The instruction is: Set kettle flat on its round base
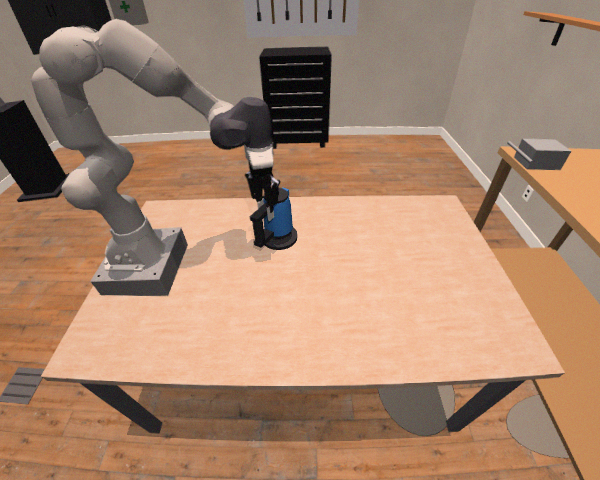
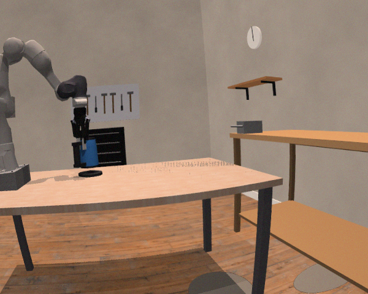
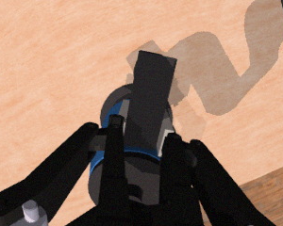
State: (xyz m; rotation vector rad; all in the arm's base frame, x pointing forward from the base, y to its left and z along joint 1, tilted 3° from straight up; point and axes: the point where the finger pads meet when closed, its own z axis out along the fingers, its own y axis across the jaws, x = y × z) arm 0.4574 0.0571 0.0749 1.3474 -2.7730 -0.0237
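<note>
Right now my hand is 5 cm above the blue kettle, 2 cm to the right of it and 2 cm short of it. Round my hand: round base (18 cm below, 5 cm to the left, 4 cm ahead).
</note>
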